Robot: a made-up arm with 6 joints. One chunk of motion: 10 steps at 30 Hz.
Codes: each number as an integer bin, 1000 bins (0 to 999) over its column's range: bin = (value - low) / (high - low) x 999, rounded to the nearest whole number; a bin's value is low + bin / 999 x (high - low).
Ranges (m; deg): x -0.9..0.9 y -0.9..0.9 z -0.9..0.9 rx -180..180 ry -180..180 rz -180..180
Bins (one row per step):
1: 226 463 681 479 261 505
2: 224 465 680 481 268 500
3: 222 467 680 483 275 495
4: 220 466 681 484 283 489
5: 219 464 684 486 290 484
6: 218 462 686 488 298 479
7: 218 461 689 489 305 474
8: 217 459 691 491 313 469
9: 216 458 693 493 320 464
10: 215 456 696 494 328 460
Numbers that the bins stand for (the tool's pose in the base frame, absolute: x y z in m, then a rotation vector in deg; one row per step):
1: -0.4928 -0.0658 0.3270 -7.39 -85.95 1.98
2: -0.4964 -0.0622 0.3252 -6.67 -83.42 0.18
3: -0.5000 -0.0586 0.3252 -5.95 -80.90 -1.62
4: -0.5036 -0.0604 0.3270 -5.59 -78.02 -3.78
5: -0.5054 -0.0640 0.3324 -4.86 -75.50 -5.59
6: -0.5072 -0.0676 0.3360 -4.14 -72.61 -7.39
7: -0.5072 -0.0694 0.3414 -3.78 -70.09 -9.19
8: -0.5090 -0.0730 0.3450 -3.06 -67.21 -10.99
9: -0.5108 -0.0748 0.3486 -2.34 -64.68 -12.79
10: -0.5126 -0.0784 0.3541 -1.98 -61.80 -14.23

